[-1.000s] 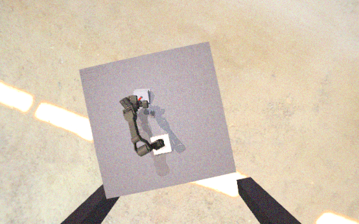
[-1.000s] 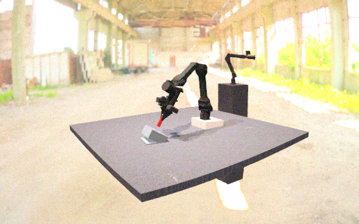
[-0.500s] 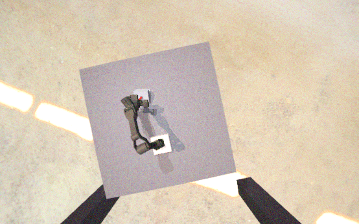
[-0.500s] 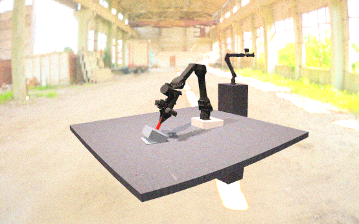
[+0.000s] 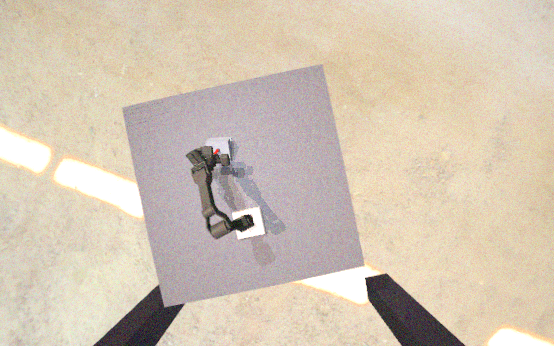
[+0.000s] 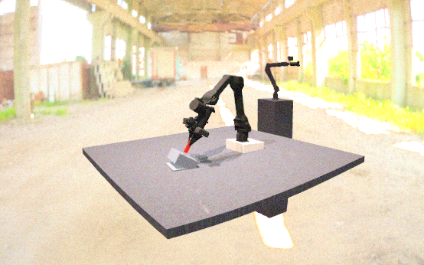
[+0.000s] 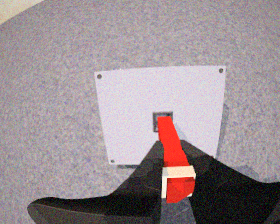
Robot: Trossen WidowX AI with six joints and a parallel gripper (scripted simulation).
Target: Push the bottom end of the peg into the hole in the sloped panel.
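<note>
Right now my gripper tip is 4 cm short of the sloped panel and 7 cm above it. The rest, counted from my gripper tip: red peg: 1 cm behind, 1 cm above.
</note>
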